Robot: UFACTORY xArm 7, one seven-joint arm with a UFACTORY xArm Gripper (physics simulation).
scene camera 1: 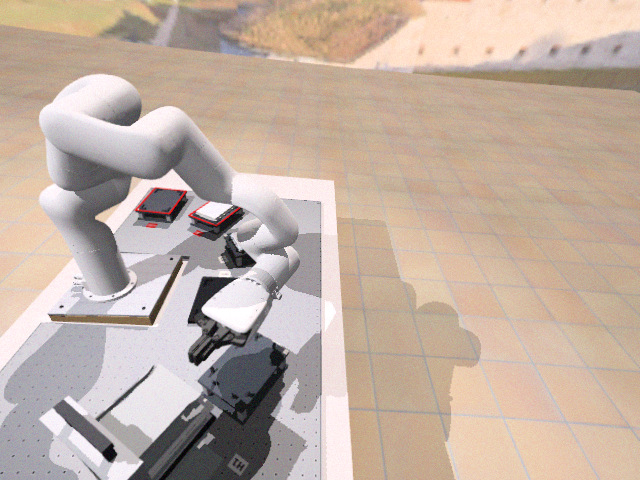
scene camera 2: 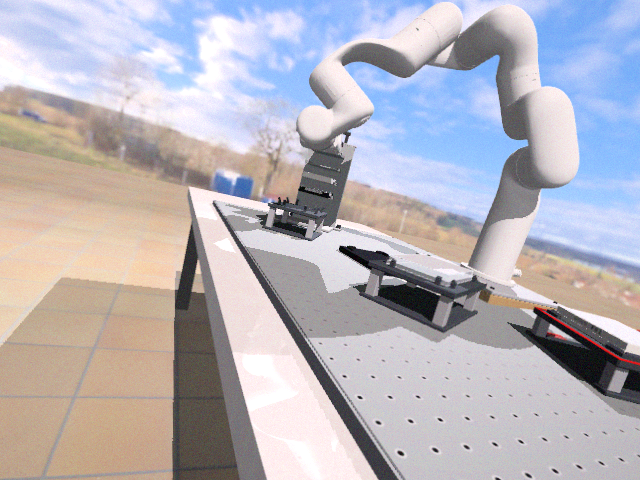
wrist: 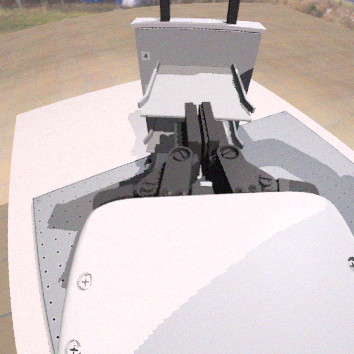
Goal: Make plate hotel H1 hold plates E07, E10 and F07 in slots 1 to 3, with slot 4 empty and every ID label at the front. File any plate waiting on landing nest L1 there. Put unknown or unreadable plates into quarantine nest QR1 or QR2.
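Seen in the pictures: gripper, fingertip midpoint: [scene camera 1: 192, 359] [wrist: 196, 120]; arm's base at its link origin: [scene camera 1: 111, 286] [scene camera 2: 486, 276].
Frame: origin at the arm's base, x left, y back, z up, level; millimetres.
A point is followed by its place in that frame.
My gripper [scene camera 1: 196, 356] @(z 219, x -362, y -330 mm) [wrist: 196, 120] @(z 219, x -362, y -330 mm) is shut with nothing between its fingers. It is in front of the upper part of plate hotel H1 [scene camera 2: 336, 209] @(z 46, x -439, y -202 mm) [wrist: 200, 47] @(z 226, x -471, y -251 mm). In the wrist view, the shelf [wrist: 195, 90] @(z 205, x -421, y -290 mm) below the number 4 is bare; my fingers partly hide the lower slots. A light plate-like edge [scene camera 2: 318, 178] @(z 124, x -364, y -321 mm) shows in the hotel, its ID unreadable. A white plate [scene camera 2: 431, 268] @(z 44, x 233, y -404 mm) lies on a dark nest [scene camera 2: 447, 289] @(z 31, x 274, y -410 mm) [scene camera 1: 238, 255] @(z 30, x 112, y -326 mm). Another white plate [scene camera 1: 214, 210] @(z 35, x 344, y -210 mm) [scene camera 2: 602, 325] @(z 35, x 360, y -237 mm) lies on a red-rimmed nest [scene camera 1: 206, 224] @(z -13, x 322, y -181 mm). The other red-rimmed nest [scene camera 1: 161, 201] @(z 21, x 406, y -9 mm) is empty. Nest labels are unreadable.
A dark raised nest [scene camera 1: 240, 379] @(z 40, x -296, y -389 mm) [scene camera 2: 297, 208] @(z 41, x -241, y -411 mm) with corner posts and no plate stands beside the hotel. A flat black pad [scene camera 1: 199, 304] @(z -7, x -54, y -243 mm) [scene camera 2: 356, 254] @(z -7, x -38, y -344 mm) lies between it and the plate-bearing dark nest. The arm's base plate [scene camera 1: 103, 310] @(z 4, x -88, y -18 mm) is at the table's other side.
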